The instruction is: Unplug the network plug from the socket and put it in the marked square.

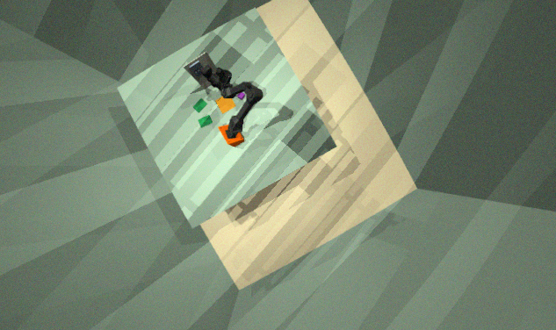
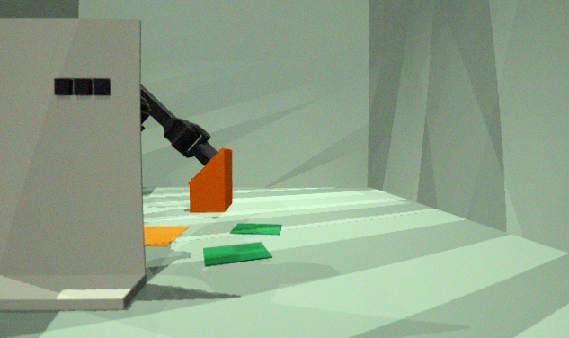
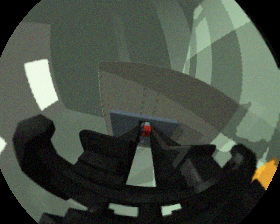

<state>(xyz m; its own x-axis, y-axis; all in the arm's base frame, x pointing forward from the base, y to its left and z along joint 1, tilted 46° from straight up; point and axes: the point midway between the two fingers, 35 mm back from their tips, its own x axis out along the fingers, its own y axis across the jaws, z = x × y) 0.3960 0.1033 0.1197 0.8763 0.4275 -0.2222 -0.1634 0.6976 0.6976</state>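
Now: gripper tip right at the plug. The rest, counted from my gripper tip: white panel (2 cm ahead, 1 cm to the left, 9 cm below); orange marked square (17 cm behind, 3 cm to the right, 23 cm below).
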